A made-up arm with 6 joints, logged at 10 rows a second.
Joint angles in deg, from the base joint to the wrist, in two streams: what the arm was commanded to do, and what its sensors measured. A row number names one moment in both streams.
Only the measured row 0 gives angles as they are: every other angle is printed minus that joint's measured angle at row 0.
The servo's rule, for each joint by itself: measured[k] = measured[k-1] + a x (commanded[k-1-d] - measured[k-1]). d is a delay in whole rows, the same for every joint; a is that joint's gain. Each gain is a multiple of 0.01, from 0.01 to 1. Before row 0 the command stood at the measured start. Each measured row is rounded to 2 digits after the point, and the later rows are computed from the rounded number. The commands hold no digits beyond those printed.
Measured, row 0: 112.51 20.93 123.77 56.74 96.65 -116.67
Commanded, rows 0 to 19: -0.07 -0.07 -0.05 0.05 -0.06 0.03; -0.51 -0.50 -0.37 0.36 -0.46 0.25; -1.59 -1.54 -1.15 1.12 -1.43 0.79; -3.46 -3.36 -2.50 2.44 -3.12 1.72; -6.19 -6.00 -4.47 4.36 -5.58 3.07; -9.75 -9.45 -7.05 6.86 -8.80 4.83; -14.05 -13.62 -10.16 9.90 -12.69 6.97; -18.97 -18.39 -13.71 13.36 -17.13 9.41; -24.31 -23.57 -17.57 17.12 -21.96 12.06; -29.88 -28.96 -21.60 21.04 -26.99 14.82; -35.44 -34.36 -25.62 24.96 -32.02 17.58; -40.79 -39.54 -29.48 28.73 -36.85 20.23; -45.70 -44.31 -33.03 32.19 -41.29 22.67; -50.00 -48.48 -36.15 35.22 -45.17 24.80; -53.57 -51.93 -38.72 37.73 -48.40 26.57; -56.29 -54.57 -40.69 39.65 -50.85 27.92; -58.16 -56.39 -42.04 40.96 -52.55 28.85; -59.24 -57.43 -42.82 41.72 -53.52 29.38; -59.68 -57.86 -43.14 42.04 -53.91 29.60; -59.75 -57.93 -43.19 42.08 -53.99 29.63
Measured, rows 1 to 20: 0.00 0.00 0.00 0.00 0.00 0.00; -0.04 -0.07 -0.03 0.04 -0.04 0.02; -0.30 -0.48 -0.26 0.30 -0.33 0.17; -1.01 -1.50 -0.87 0.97 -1.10 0.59; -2.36 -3.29 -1.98 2.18 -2.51 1.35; -4.47 -5.89 -3.67 3.97 -4.66 2.50; -7.37 -9.31 -5.97 6.34 -7.56 4.06; -11.04 -13.45 -8.82 9.26 -11.15 6.01; -15.40 -18.19 -12.15 12.62 -15.34 8.29; -20.30 -23.35 -15.84 16.31 -19.97 10.82; -25.57 -28.74 -19.76 20.19 -24.88 13.50; -31.00 -34.14 -23.74 24.10 -29.88 16.23; -36.38 -39.32 -27.64 27.90 -34.76 18.91; -41.51 -44.11 -31.31 31.42 -39.33 21.43; -46.18 -48.31 -34.60 34.54 -43.42 23.69; -50.24 -51.79 -37.40 37.16 -46.91 25.62; -53.57 -54.46 -39.64 39.20 -49.67 27.16; -56.09 -56.31 -41.27 40.64 -51.69 28.29; -57.82 -57.39 -42.32 41.53 -52.97 29.02; -58.84 -57.84 -42.88 41.95 -53.63 29.41
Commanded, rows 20 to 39: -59.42 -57.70 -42.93 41.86 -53.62 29.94; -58.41 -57.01 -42.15 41.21 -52.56 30.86; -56.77 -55.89 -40.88 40.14 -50.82 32.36; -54.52 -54.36 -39.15 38.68 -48.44 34.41; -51.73 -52.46 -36.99 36.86 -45.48 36.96; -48.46 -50.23 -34.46 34.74 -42.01 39.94; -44.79 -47.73 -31.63 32.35 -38.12 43.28; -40.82 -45.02 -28.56 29.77 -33.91 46.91; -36.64 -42.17 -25.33 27.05 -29.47 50.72; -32.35 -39.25 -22.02 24.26 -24.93 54.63; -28.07 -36.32 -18.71 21.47 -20.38 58.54; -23.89 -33.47 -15.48 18.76 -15.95 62.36; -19.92 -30.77 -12.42 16.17 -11.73 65.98; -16.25 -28.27 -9.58 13.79 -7.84 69.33; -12.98 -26.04 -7.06 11.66 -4.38 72.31; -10.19 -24.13 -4.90 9.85 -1.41 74.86; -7.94 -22.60 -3.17 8.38 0.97 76.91; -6.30 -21.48 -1.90 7.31 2.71 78.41; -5.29 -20.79 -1.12 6.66 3.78 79.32; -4.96 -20.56 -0.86 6.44 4.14 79.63
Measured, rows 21 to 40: -59.34 -57.93 -43.09 42.06 -53.88 29.56; -59.38 -57.71 -42.98 41.90 -53.70 29.81; -58.85 -57.04 -42.42 41.33 -52.90 30.51; -57.71 -55.94 -41.37 40.35 -51.44 31.75; -55.96 -54.42 -39.86 38.98 -49.34 33.53; -53.63 -52.54 -37.91 37.24 -46.64 35.83; -50.79 -50.32 -35.56 35.19 -43.40 38.58; -47.49 -47.83 -32.89 32.86 -39.70 41.73; -43.82 -45.13 -29.95 30.33 -35.65 45.20; -39.87 -42.29 -26.81 27.64 -31.32 48.90; -35.73 -39.37 -23.55 24.87 -26.85 52.74; -31.52 -36.44 -20.26 22.08 -22.32 56.63; -27.32 -33.59 -17.01 19.36 -17.86 60.47; -23.25 -30.88 -13.89 16.74 -13.57 64.16; -19.40 -28.37 -10.96 14.32 -9.56 67.62; -15.87 -26.13 -8.31 12.14 -5.93 70.76; -12.75 -24.21 -5.99 10.26 -2.77 73.51; -10.10 -22.66 -4.07 8.72 -0.15 75.79; -8.01 -21.53 -2.59 7.56 1.85 77.55; -6.51 -20.82 -1.59 6.82 3.20 78.74
